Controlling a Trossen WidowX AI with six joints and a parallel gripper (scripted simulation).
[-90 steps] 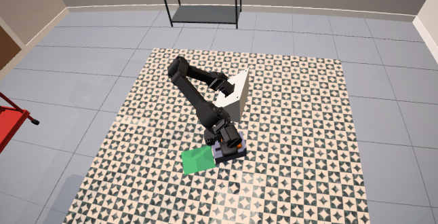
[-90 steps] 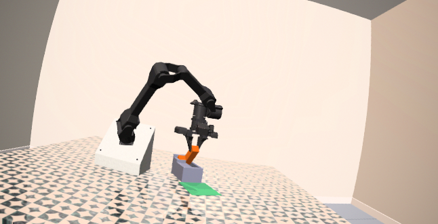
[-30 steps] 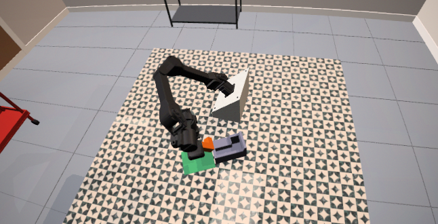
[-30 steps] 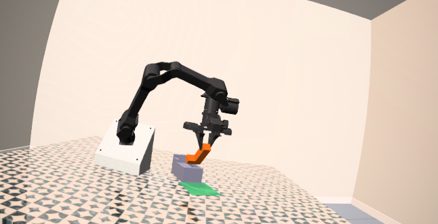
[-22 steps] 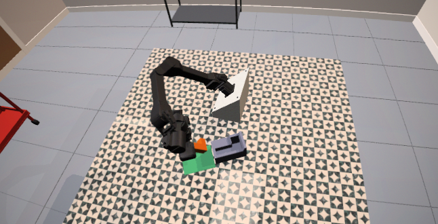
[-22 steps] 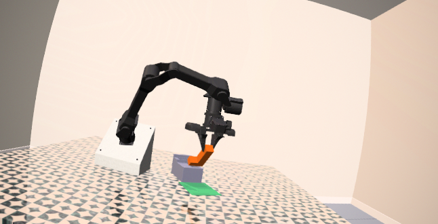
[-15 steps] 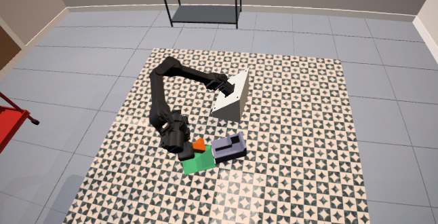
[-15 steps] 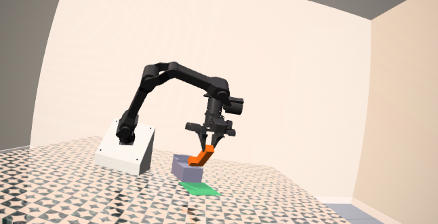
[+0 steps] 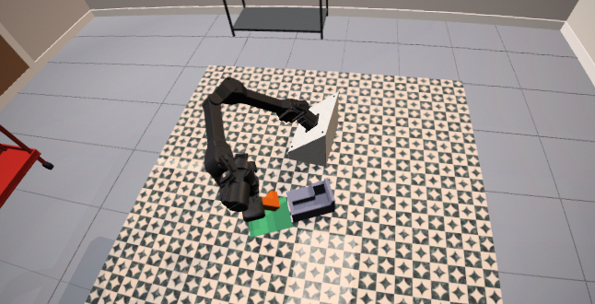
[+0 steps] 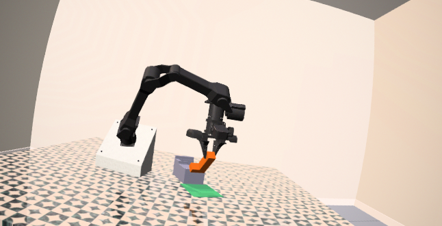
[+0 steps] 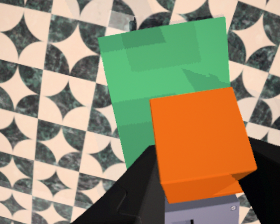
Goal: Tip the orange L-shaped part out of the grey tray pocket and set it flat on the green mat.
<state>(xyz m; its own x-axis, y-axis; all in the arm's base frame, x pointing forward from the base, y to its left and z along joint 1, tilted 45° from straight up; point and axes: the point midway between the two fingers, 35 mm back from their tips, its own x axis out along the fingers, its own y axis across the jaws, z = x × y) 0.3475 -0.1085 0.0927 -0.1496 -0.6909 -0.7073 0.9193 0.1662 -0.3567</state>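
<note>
Now: the green mat 1 cm behind my gripper tip, 2 cm to the left of it and 15 cm below it. Also, from my gripper tip: orange L-shaped part 3 cm behind, 3 cm to the left, 3 cm below.
</note>
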